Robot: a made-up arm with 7 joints. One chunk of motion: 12 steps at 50 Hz.
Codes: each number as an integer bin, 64 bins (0 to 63) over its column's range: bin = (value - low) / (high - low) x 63, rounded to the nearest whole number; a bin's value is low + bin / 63 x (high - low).
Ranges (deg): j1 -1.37..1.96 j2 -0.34..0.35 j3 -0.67..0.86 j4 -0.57..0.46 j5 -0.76..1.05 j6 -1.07..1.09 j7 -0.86..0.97
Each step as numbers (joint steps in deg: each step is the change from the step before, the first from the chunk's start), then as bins.
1 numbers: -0.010 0.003 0.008 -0.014 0.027 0.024 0.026
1 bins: 26 31 28 34 27 32 31
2 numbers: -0.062 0.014 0.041 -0.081 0.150 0.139 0.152
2 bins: 25 32 29 30 32 35 35
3 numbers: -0.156 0.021 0.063 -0.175 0.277 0.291 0.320
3 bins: 23 33 30 24 36 40 41
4 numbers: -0.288 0.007 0.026 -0.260 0.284 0.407 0.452
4 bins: 20 32 29 19 36 43 45
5 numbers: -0.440 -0.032 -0.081 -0.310 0.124 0.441 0.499
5 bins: 18 28 24 16 31 44 47
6 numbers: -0.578 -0.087 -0.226 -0.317 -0.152 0.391 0.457
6 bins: 15 23 18 15 21 43 45
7 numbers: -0.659 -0.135 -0.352 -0.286 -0.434 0.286 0.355
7 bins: 13 19 13 17 11 40 42
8 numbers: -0.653 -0.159 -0.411 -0.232 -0.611 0.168 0.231
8 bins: 14 17 11 21 5 36 38
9 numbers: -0.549 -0.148 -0.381 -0.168 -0.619 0.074 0.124
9 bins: 16 18 12 25 5 33 34
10 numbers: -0.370 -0.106 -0.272 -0.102 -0.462 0.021 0.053
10 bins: 19 21 16 29 10 32 31
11 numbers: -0.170 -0.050 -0.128 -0.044 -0.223 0.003 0.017
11 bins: 23 26 22 32 19 31 30
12 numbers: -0.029 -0.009 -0.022 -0.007 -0.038 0.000 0.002
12 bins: 25 30 27 34 25 31 30
